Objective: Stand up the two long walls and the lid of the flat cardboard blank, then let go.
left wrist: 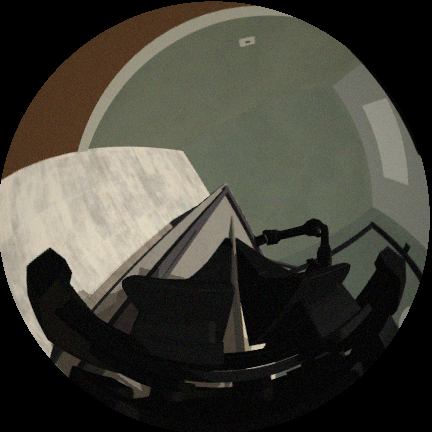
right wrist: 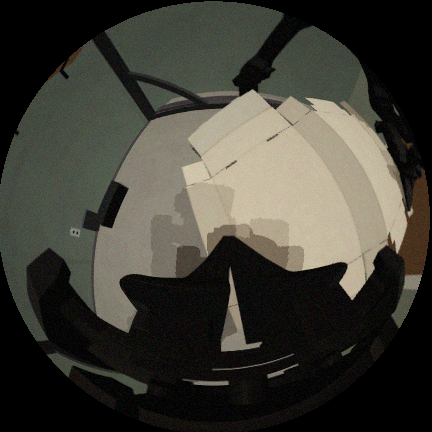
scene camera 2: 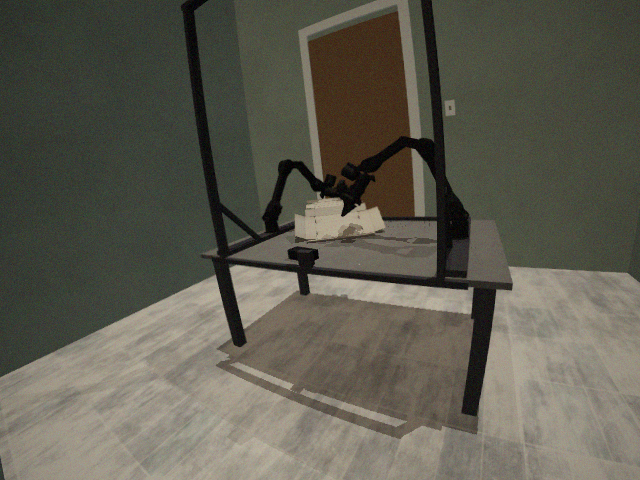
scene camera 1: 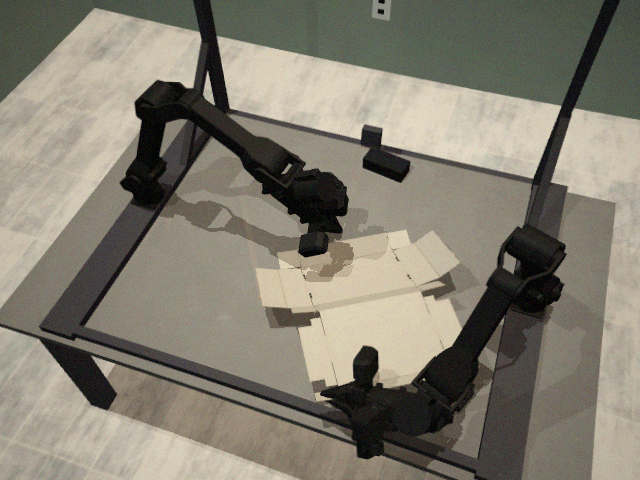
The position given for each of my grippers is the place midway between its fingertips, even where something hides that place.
My right gripper [scene camera 1: 340, 231] is shut and holds nothing. The table carries a black block [scene camera 1: 381, 162]. Also in view: my left gripper [scene camera 1: 320, 394] and a black frame post [scene camera 2: 189, 20].
The black block is seen too in the right wrist view [right wrist: 115, 192]. My left gripper is seen too in the left wrist view [left wrist: 229, 242]. My right gripper shows as well in the right wrist view [right wrist: 227, 240]. The left wrist view does not show the black block, which is hidden by my left gripper.
